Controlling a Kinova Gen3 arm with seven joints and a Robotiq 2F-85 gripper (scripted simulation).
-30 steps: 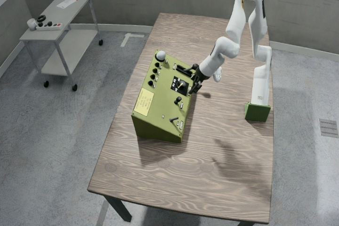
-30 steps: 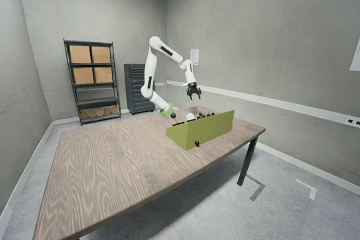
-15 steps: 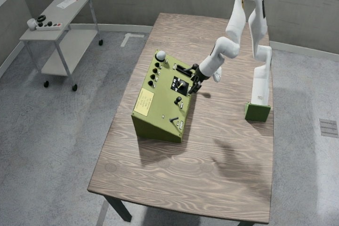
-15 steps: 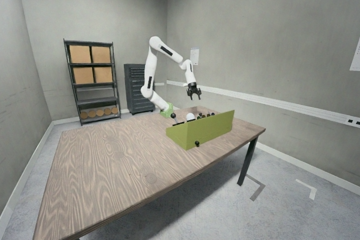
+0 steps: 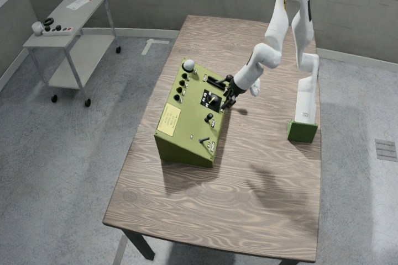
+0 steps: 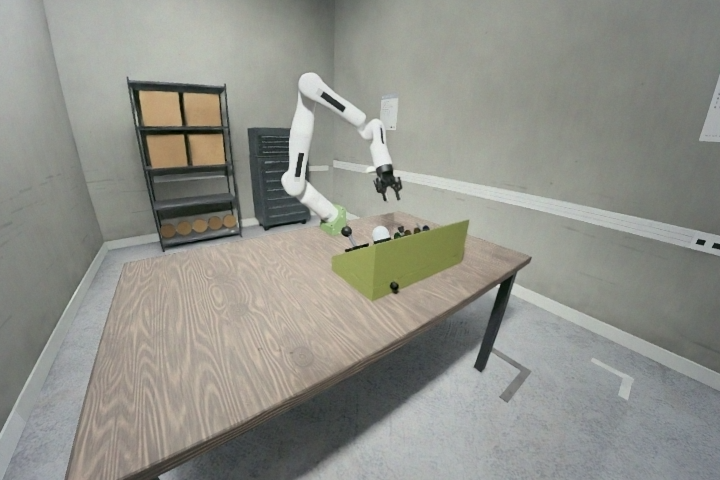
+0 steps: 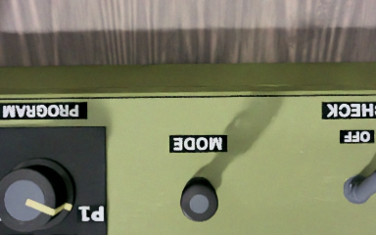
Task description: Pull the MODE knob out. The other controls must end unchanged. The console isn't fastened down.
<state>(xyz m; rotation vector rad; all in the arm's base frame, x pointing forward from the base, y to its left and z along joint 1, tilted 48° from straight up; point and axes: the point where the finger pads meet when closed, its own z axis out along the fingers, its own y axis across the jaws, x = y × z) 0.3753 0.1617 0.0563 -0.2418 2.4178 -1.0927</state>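
The black mode knob is 7 cm ahead of my hand and 14 cm below it. Also, from my hand: rotary selector (8 cm ahead, 12 cm to the right, 14 cm below); then ball-topped slider lever (5 cm ahead, 24 cm to the right, 13 cm below); then toggle (7 cm ahead, 12 cm to the left, 13 cm below).
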